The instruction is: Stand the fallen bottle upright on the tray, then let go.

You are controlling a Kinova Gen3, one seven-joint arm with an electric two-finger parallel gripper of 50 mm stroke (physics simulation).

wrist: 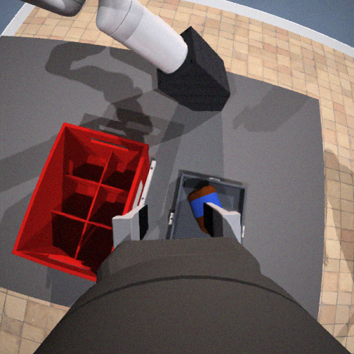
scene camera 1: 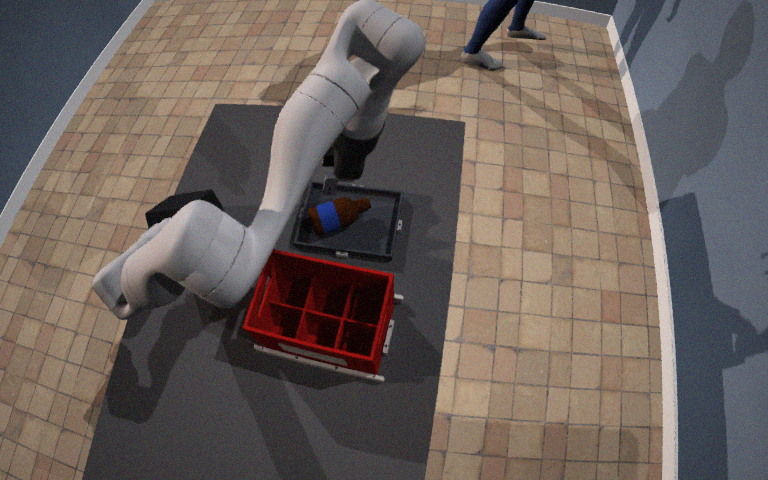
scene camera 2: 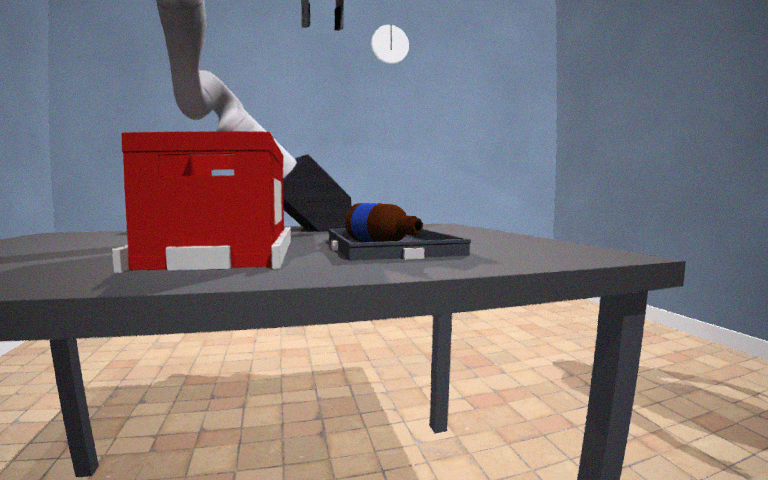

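The brown bottle with a blue label lies on its side on the dark tray. Its neck points right in both scene views. In the wrist view the right finger hides part of the bottle, including its neck. My gripper is open and empty. It hangs high above the table, well above the bottle and apart from it. In scene camera 1 the arm hides part of the gripper and the tray's left side.
A red crate with six compartments stands beside the tray, with low white strips at its base. A black block stands at the arm's base. A person's legs show beyond the table.
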